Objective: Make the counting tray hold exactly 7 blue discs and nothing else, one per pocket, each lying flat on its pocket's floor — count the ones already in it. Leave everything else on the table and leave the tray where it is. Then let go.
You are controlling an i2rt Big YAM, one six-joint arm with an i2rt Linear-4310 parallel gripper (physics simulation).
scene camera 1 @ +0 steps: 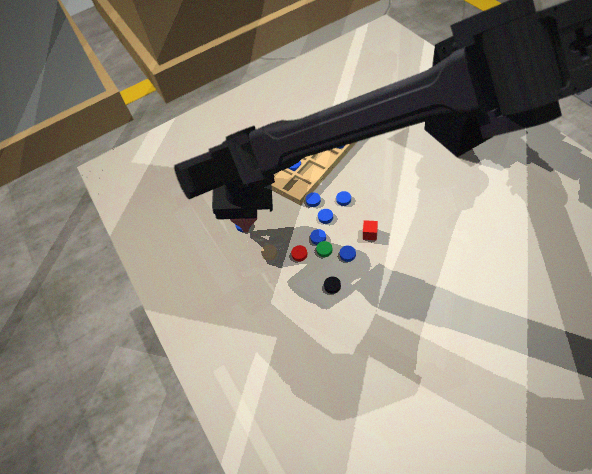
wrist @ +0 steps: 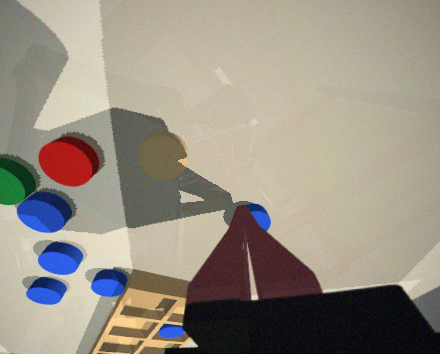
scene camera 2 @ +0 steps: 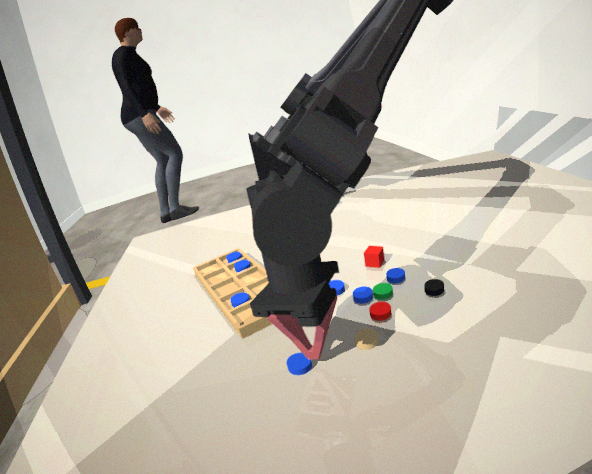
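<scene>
My gripper [scene camera 1: 246, 231] [scene camera 2: 314, 356] [wrist: 242, 211] is shut with its fingertips together, low over the table, and holds nothing. A blue disc [scene camera 1: 240, 228] [scene camera 2: 299, 363] [wrist: 260, 218] lies flat on the table right beside the fingertips, partly hidden by a finger in the wrist view; whether they touch is unclear. The wooden counting tray [scene camera 1: 306, 189] [scene camera 2: 255, 328] [wrist: 160, 282] is partly hidden by the arm. In scene camera 2, three blue discs show in its pockets, one [scene camera 2: 234, 256], another [scene camera 2: 242, 265] and a third [scene camera 2: 240, 299]. Several blue discs [scene camera 1: 325, 216] [scene camera 2: 363, 295] [wrist: 60, 258] lie beside the tray.
A tan disc [scene camera 1: 269, 251] [scene camera 2: 366, 339] [wrist: 163, 155], red disc [scene camera 1: 299, 253] [scene camera 2: 380, 311] [wrist: 68, 161], green disc [scene camera 1: 324, 248] [scene camera 2: 382, 291] [wrist: 12, 182], black disc [scene camera 1: 332, 285] [scene camera 2: 434, 287] and red cube [scene camera 1: 370, 230] [scene camera 2: 374, 257] lie on the table. A person [scene camera 2: 135, 80] stands beyond it.
</scene>
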